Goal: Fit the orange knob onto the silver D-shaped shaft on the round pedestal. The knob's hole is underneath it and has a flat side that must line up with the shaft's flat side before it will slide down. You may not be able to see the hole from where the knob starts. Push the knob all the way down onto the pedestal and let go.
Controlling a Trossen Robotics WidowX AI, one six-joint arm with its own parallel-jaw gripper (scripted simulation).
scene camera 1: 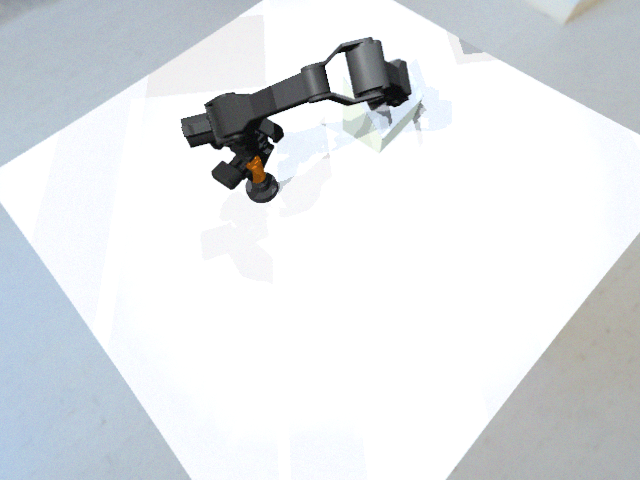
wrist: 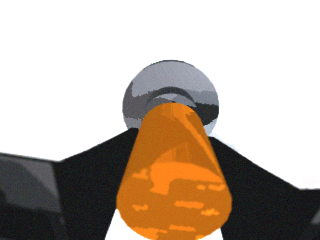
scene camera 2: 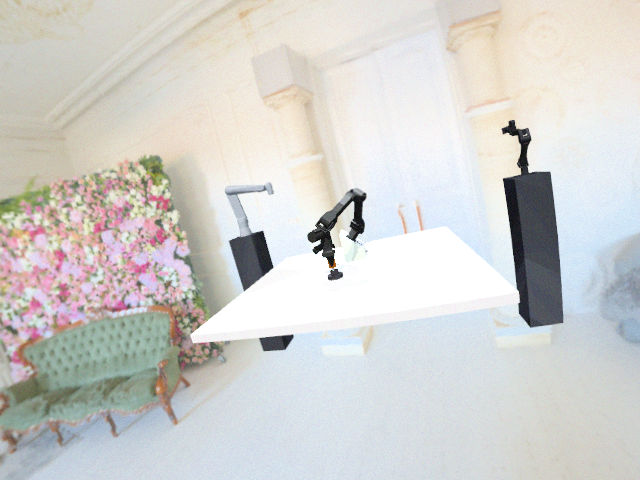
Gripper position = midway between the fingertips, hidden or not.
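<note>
A dark round pedestal point(wrist: 167, 81) is visible, as is an orange knob point(wrist: 172, 177). My gripper point(scene camera 1: 256, 174) holds the knob; the wrist view also shows my gripper point(wrist: 171, 139).
</note>
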